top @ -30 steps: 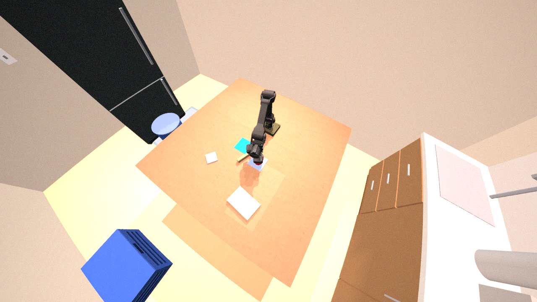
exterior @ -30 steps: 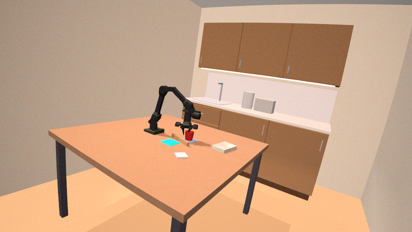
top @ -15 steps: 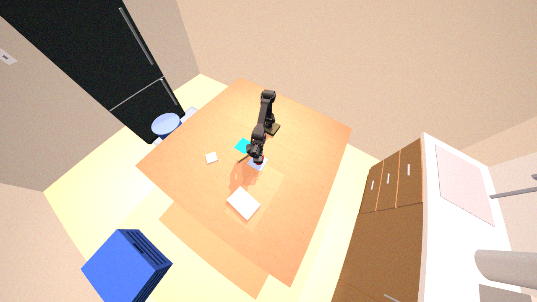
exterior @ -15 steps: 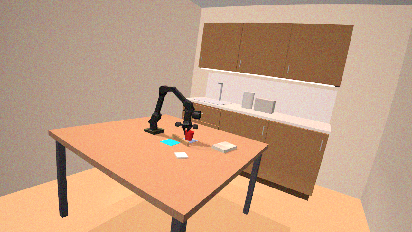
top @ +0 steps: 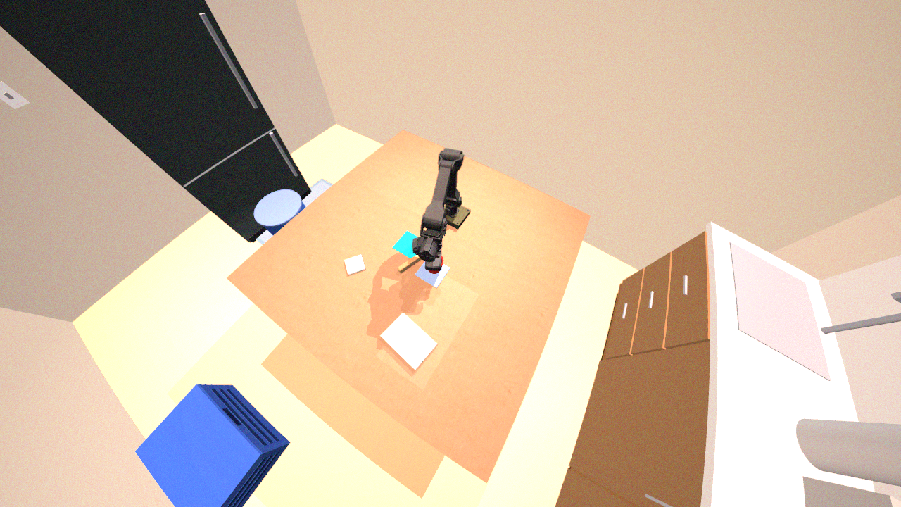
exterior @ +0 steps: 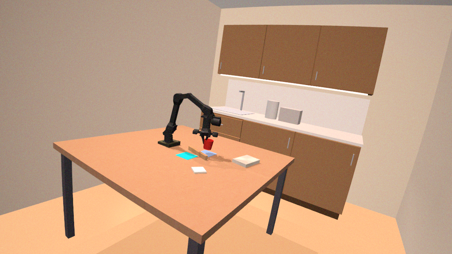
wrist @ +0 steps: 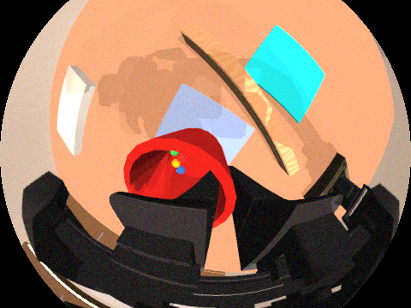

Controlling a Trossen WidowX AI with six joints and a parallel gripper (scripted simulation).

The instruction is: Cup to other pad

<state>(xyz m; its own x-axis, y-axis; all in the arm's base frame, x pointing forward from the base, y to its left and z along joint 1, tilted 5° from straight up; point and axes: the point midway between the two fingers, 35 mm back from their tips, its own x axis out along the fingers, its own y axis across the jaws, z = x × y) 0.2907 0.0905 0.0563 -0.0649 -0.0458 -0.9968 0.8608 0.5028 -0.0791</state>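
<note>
Right now the cyan pad is 3 cm behind my gripper tip, 15 cm to the right of it and 8 cm below it. Round my gripper tip: pale blue pad: 3 cm ahead, 1 cm to the left, 8 cm below; red cup: 3 cm ahead, 1 cm to the left; wooden bar: 7 cm to the right, 6 cm below.
</note>
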